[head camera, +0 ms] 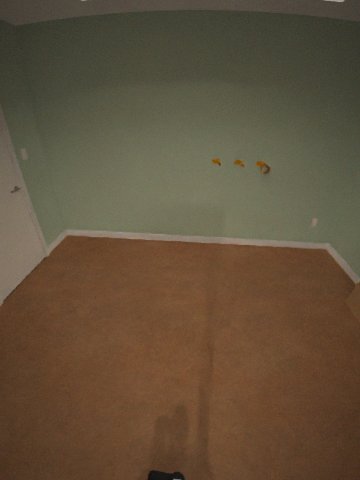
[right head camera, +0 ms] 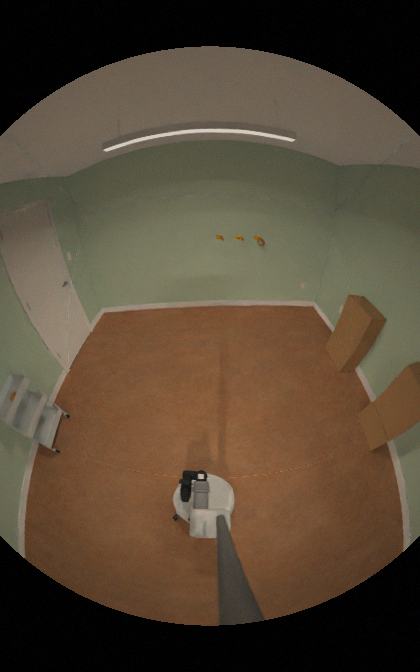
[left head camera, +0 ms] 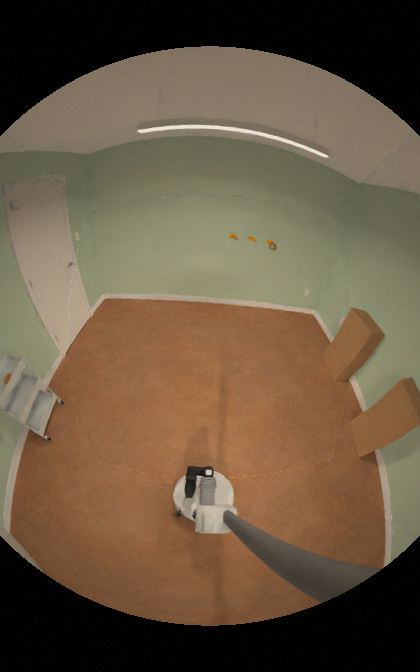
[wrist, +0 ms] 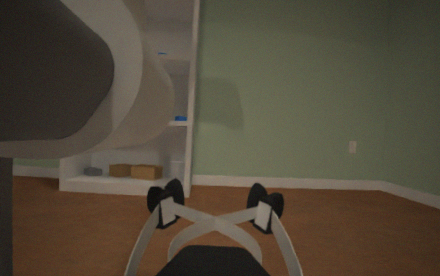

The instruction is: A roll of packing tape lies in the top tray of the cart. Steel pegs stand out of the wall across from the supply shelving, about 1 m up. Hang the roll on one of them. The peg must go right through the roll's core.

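Places are measured from the robot's base along level axes (x right, y ahead, z up), in millimetres.
Pixels of known places: gripper, fingertip midpoint: (wrist: 215,196).
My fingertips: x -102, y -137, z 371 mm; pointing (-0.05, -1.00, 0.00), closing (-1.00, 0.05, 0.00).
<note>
Behind a point stands the place of what it marks.
An orange roll (left head camera: 8,378) (right head camera: 13,396) lies in the top tray of the white cart (left head camera: 14,376) (right head camera: 20,395), at the left edge of both side head views. Three orange-yellow pegs stand out of the green wall: a left peg (head camera: 216,161) @[x 186, y 2532, z 1055 mm] (left head camera: 233,236) (right head camera: 219,237), a middle peg (head camera: 239,163) @[x 435, y 2412, z 1061 mm] (left head camera: 252,239) (right head camera: 239,237) and a right peg (head camera: 260,163) @[x 681, y 2541, z 1060 mm] (left head camera: 269,242) (right head camera: 257,238). A brownish ring (head camera: 265,173) @[x 719, y 2411, z 982 mm] (left head camera: 272,249) (right head camera: 261,245) hangs at the right one. My gripper (wrist: 215,196) @[x -102, y -137, z 371 mm] is open and empty, far from cart and pegs.
Tall cardboard boxes (left head camera: 352,345) (right head camera: 355,332) stand along the right wall. A door (head camera: 17,220) @[x -1866, y 1757, z 592 mm] (left head camera: 42,250) (right head camera: 37,270) is at the left. In the wrist view, white shelving (wrist: 192,100) @[x 5, y -1750, z 653 mm] with blue items and brown boxes (wrist: 146,172) @[x 336, y -1929, z 107 mm] stands against a wall.
</note>
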